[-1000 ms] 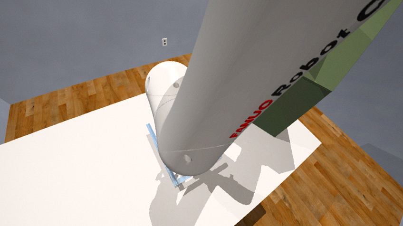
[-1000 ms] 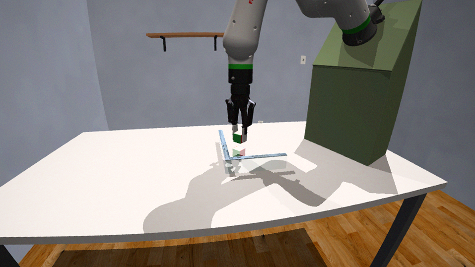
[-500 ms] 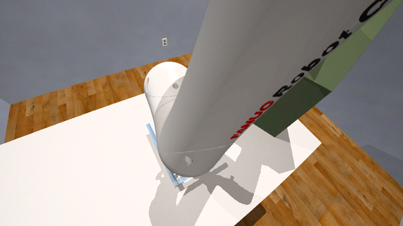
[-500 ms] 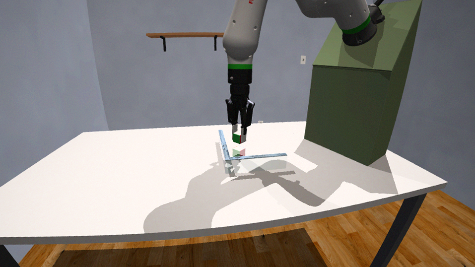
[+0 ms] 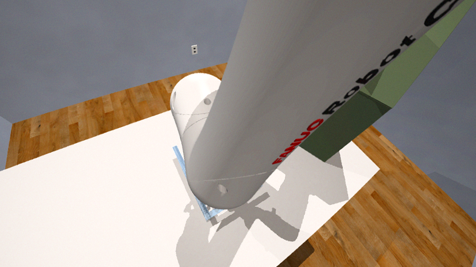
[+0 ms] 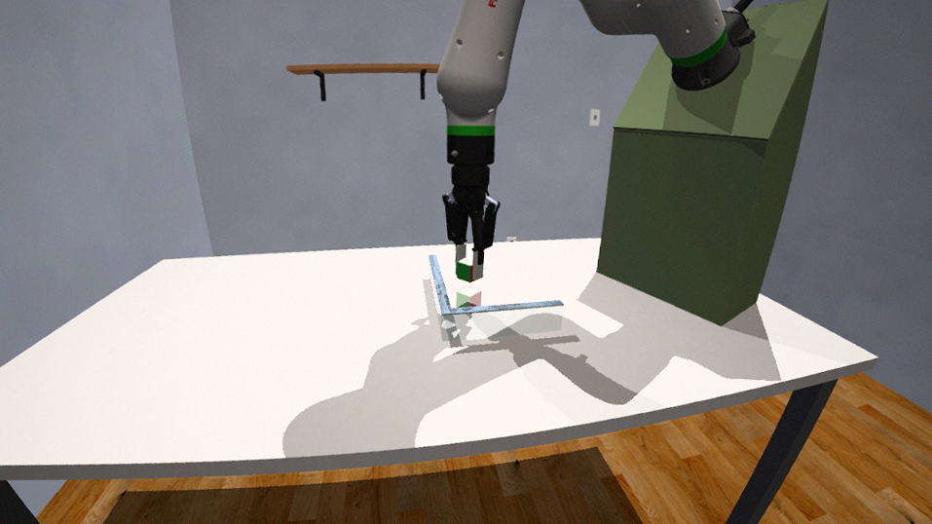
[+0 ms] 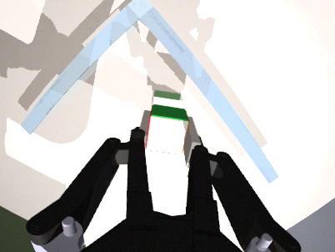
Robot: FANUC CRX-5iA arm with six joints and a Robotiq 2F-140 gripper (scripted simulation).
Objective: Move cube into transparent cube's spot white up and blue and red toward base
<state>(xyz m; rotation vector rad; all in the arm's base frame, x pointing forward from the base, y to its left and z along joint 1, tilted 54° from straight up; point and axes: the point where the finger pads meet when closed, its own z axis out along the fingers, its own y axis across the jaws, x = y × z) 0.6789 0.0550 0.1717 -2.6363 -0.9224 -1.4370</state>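
Right now the transparent cube is 9 cm below my hand. Round my hand: rail (11 cm to the left, 7 cm below, 7 cm behind).
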